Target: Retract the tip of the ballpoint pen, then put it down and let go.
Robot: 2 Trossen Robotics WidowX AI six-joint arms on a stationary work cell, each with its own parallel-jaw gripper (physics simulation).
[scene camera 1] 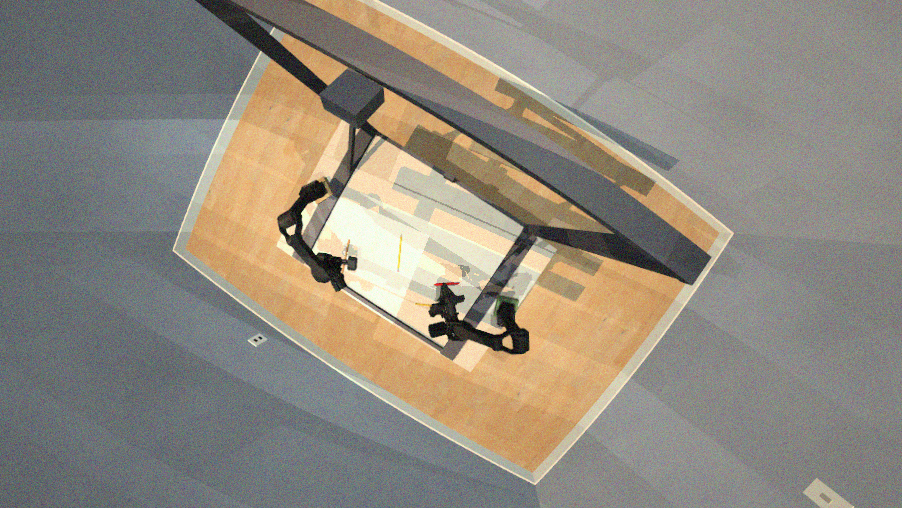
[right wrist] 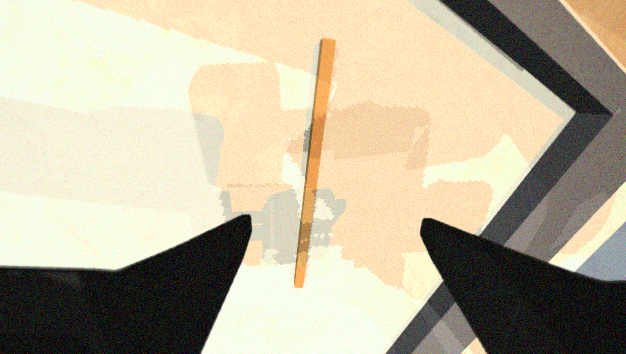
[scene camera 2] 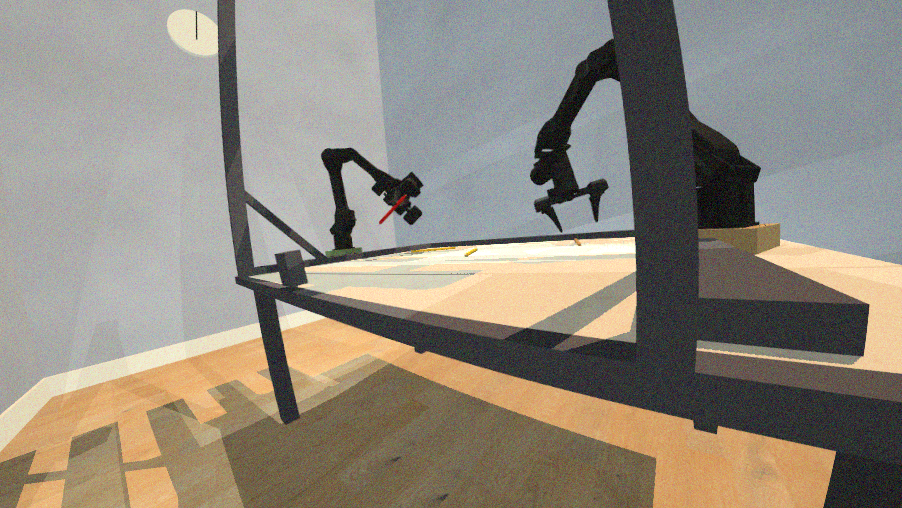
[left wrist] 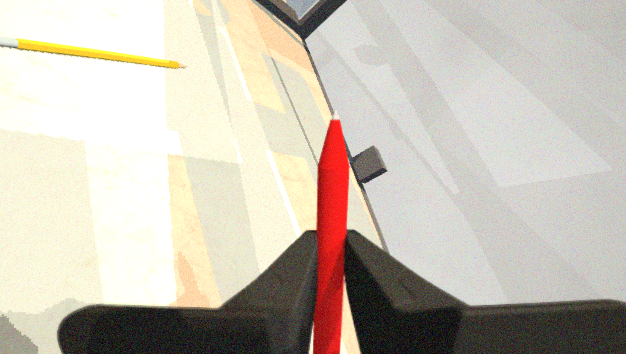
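The red ballpoint pen (scene camera 1: 446, 283) (scene camera 2: 392, 210) (left wrist: 332, 190) is held in the air above the table. In the left wrist view it points away from the camera, with a small pale tip showing at its tapered end; its rear end is out of that view. My left gripper (left wrist: 329, 241) is shut on the pen, one finger on each side of its barrel. My right gripper (scene camera 2: 578, 224) (right wrist: 335, 224) is open and empty, above the table over an orange stick and well apart from the pen.
The orange stick (right wrist: 318, 145) (scene camera 2: 577, 241) lies on the table. A yellow pencil (scene camera 1: 399, 253) (left wrist: 100, 54) lies near the middle, and another yellow pencil (scene camera 1: 423, 304) lies near the left gripper. The table has a dark frame, with a thick upright post (scene camera 2: 659, 189).
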